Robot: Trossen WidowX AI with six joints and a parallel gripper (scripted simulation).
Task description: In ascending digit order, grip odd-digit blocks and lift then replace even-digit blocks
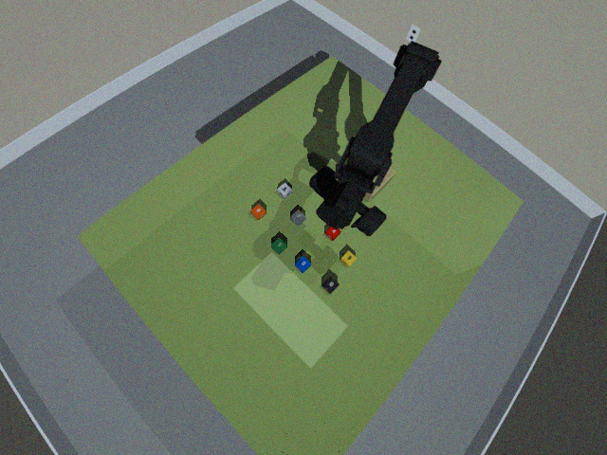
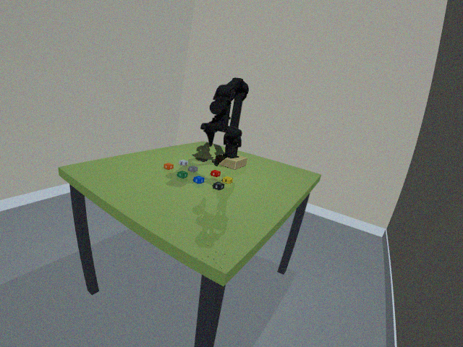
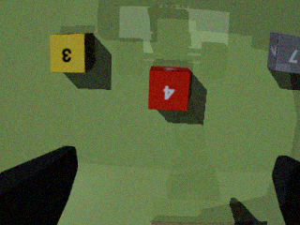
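My gripper tip is now 120 mm to the right of the black block, 120 mm above it and 100 mm short of it. Round my gripper tip: red block (120 mm below); yellow block (120 mm below, 90 mm to the left, 10 mm ahead); grey block (120 mm below, 90 mm to the right, 60 mm ahead).
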